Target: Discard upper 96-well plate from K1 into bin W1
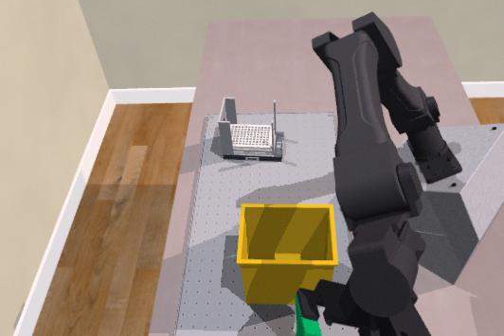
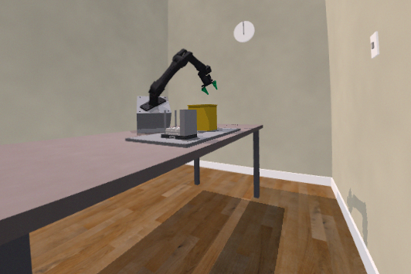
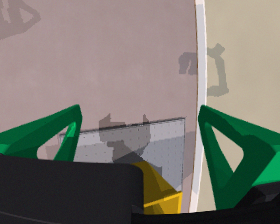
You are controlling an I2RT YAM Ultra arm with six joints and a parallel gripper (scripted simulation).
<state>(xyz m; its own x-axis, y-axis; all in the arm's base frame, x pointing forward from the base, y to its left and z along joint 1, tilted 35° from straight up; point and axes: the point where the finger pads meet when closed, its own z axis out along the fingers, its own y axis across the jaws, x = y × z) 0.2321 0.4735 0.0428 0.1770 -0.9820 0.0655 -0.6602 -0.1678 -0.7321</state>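
The rack wall is 69 cm to the right of my hand, 23 cm below it and 12 cm ahead of it. Round my hand: yellow plastics bin W1 (28 cm to the right, 22 cm below, 2 cm ahead).
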